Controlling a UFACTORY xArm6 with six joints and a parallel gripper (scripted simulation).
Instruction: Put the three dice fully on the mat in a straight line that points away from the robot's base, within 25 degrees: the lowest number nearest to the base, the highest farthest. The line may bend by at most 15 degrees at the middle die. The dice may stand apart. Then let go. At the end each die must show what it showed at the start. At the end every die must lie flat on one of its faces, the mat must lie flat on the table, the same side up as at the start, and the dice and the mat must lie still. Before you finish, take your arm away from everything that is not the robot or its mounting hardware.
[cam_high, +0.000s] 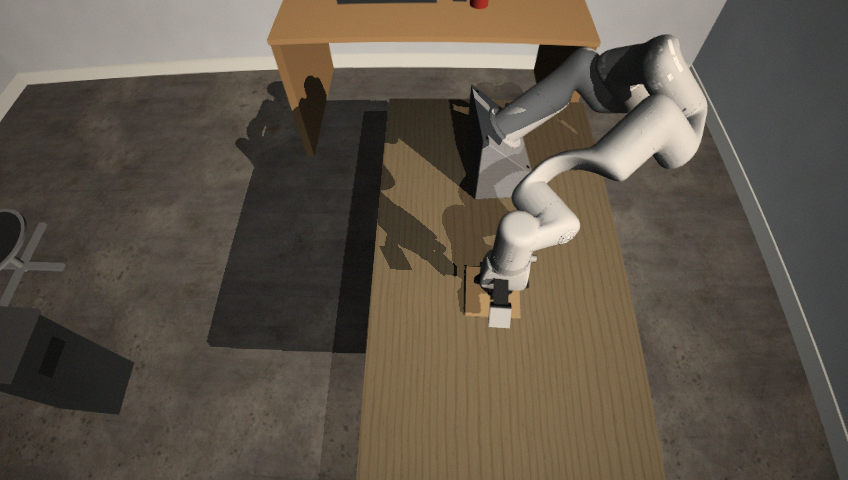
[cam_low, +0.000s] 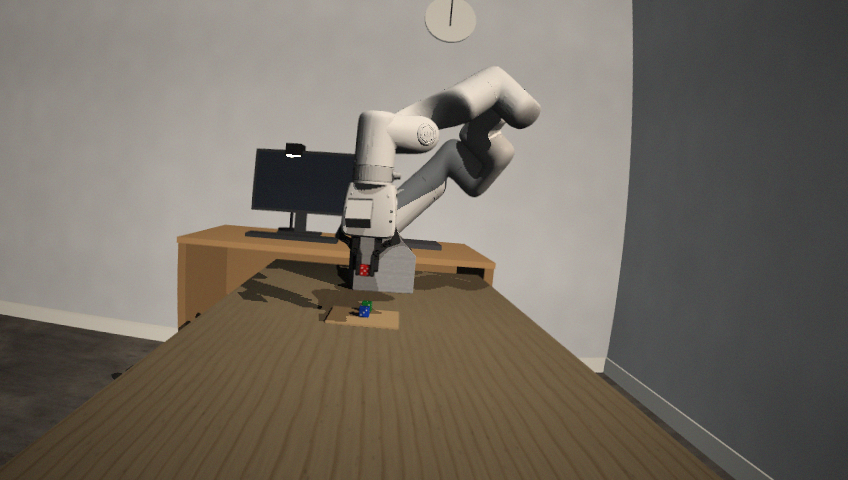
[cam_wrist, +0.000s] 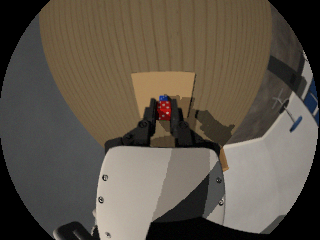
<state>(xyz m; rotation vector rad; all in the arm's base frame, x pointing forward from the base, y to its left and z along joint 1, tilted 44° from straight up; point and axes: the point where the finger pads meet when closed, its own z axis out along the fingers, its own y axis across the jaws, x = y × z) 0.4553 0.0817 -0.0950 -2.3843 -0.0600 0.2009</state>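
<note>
Right now the blue die is 50 mm behind my hand and 100 mm below it. Also, from my hand: red die 10 mm below; then green die 100 mm behind, 100 mm below; then tan mat 50 mm behind, 110 mm below.
</note>
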